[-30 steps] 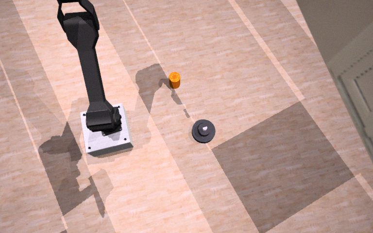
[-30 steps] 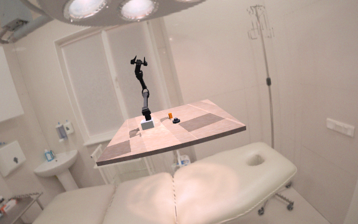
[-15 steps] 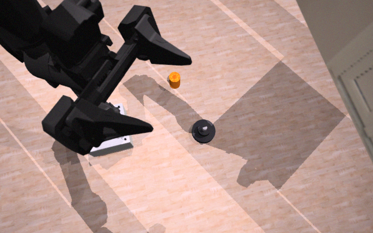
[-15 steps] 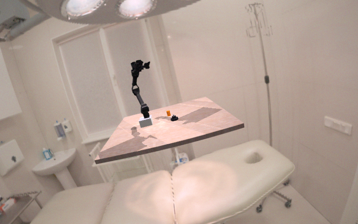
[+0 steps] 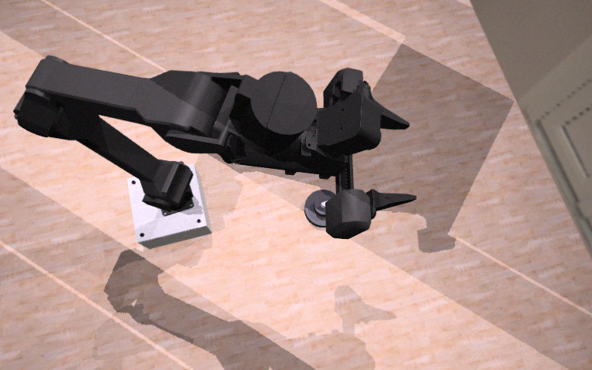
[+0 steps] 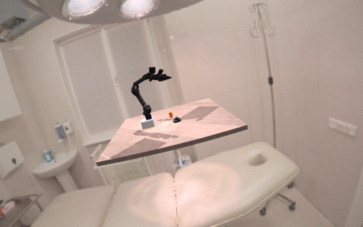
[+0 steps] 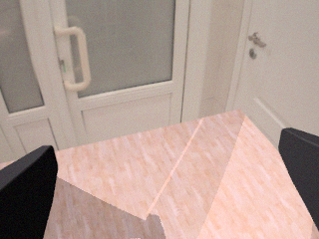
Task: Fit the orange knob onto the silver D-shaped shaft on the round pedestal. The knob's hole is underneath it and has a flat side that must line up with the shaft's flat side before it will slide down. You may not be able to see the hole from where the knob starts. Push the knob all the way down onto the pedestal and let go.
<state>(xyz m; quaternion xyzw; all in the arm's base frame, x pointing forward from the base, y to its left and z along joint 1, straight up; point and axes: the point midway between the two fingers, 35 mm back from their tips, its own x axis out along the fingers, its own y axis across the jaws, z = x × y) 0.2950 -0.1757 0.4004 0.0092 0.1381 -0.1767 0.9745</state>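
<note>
The orange knob is 7 cm behind my gripper tip, 29 cm to the left of it and 43 cm below it. Round my gripper tip: round pedestal 3 cm behind, 8 cm to the left, 44 cm below.
</note>
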